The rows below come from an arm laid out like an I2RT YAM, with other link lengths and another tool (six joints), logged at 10 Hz.
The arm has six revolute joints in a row. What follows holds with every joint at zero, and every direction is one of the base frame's. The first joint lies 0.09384 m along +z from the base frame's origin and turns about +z. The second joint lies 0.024 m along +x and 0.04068 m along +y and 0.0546 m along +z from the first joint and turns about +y. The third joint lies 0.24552 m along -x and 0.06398 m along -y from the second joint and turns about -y. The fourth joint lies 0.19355 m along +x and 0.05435 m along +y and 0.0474 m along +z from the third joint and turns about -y. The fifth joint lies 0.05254 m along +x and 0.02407 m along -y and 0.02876 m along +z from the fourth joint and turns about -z. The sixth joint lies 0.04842 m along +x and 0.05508 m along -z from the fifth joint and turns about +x. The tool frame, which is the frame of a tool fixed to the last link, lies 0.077 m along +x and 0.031 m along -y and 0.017 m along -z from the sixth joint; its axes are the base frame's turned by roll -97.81, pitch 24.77 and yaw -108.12 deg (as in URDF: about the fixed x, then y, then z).
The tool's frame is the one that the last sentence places.
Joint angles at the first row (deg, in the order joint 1, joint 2, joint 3, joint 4, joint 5, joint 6):
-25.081 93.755 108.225 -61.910 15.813 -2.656
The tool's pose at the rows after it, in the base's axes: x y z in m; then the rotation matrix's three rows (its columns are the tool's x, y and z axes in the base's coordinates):
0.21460, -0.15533, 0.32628; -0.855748, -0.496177, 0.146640; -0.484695, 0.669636, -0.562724; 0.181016, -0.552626, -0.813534
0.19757, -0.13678, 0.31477; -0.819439, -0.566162, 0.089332; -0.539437, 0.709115, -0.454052; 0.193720, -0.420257, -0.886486
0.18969, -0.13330, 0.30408; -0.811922, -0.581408, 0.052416; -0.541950, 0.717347, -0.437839; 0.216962, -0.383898, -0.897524
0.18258, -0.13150, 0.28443; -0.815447, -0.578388, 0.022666; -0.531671, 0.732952, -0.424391; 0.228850, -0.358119, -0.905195
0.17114, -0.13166, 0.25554; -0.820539, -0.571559, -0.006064; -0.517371, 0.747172, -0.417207; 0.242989, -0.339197, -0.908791
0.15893, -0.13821, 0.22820; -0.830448, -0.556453, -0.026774; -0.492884, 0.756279, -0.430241; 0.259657, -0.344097, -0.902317
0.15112, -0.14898, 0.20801; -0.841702, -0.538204, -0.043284; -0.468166, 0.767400, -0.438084; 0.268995, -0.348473, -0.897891
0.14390, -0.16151, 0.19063; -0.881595, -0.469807, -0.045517; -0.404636, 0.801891, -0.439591; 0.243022, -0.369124, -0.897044
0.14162, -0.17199, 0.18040; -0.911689, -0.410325, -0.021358; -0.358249, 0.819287, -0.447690; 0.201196, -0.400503, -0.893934
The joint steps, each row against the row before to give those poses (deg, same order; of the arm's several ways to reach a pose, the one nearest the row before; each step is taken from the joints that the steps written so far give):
-0.086 -1.551 -0.239 -11.978 -4.152 0.547
-0.045 -0.853 -1.555 -6.948 -4.699 0.000
-0.020 -1.310 -4.389 0.521 0.066 0.045
-0.395 -2.121 -7.957 4.088 0.021 0.610
-1.312 -3.060 -11.368 6.974 0.087 -0.218
-2.708 -2.383 -10.228 7.889 0.591 -1.550
-3.543 -0.196 -6.120 6.229 -0.044 -2.144
-4.435 0.109 -4.897 6.712 -0.896 0.001
-3.367 0.021 -3.015 5.702 -1.487 0.000

